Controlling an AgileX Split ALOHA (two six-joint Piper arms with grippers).
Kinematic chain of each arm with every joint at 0, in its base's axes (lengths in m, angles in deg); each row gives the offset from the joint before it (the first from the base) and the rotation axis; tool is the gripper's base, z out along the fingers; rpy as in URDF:
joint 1: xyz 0 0 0.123 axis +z
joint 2: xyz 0 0 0 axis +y
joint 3: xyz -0.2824 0 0.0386 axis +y
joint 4: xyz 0.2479 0 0.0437 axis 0.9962 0 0.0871
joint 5: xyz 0 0 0 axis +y
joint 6: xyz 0.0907 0 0.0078 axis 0.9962 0 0.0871
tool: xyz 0 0 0 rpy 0 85 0
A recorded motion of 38 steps. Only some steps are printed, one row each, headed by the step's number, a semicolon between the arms.
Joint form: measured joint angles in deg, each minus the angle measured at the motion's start. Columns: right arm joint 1, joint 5, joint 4, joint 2, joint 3, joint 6; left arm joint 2, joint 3, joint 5, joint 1, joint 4, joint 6.
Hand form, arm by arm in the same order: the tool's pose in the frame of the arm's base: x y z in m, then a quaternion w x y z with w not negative. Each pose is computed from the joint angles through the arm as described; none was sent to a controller.
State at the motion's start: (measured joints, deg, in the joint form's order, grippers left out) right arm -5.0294 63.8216 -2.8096 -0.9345 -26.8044 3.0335; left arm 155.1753 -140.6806 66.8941 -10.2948 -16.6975 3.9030
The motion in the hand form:
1: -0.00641 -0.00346 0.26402 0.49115 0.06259 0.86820 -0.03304; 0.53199 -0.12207 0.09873 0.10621 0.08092 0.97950 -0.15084
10: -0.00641 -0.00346 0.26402 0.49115 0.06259 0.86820 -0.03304; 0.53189 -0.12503 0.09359 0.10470 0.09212 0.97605 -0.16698
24: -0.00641 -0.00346 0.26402 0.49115 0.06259 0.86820 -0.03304; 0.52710 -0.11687 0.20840 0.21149 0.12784 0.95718 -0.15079
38: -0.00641 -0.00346 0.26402 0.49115 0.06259 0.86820 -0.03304; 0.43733 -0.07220 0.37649 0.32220 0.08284 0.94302 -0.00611
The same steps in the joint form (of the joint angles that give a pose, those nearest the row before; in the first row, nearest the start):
1: 0.00 0.00 0.00 0.00 0.00 0.00; 0.35 0.00 0.00 0.00 -0.69 0.25
10: 0.00 0.00 0.00 0.00 0.00 0.00; 1.08 -0.16 -0.19 0.02 -2.94 2.39
24: 0.00 0.00 0.00 0.00 0.00 0.00; -11.12 -0.15 0.00 0.45 -0.71 4.79
38: 0.00 0.00 0.00 0.00 0.00 0.00; -41.09 17.18 0.00 0.45 19.17 -3.90

